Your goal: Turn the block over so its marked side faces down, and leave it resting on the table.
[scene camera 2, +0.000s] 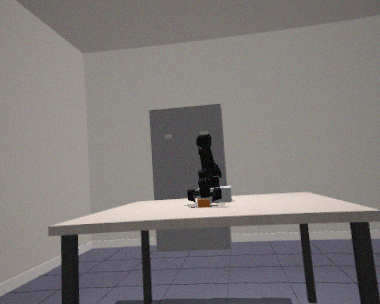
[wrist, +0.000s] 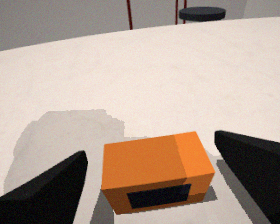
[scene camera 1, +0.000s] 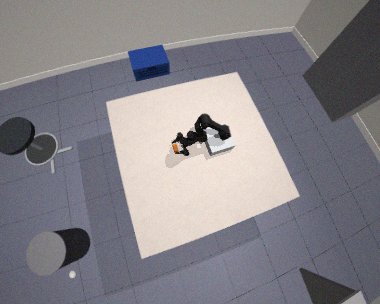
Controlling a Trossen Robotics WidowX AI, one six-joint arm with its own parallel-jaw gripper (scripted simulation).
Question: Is the gripper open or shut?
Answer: Open.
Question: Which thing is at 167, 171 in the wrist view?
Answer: An orange block.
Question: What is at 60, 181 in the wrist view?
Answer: The gripper.
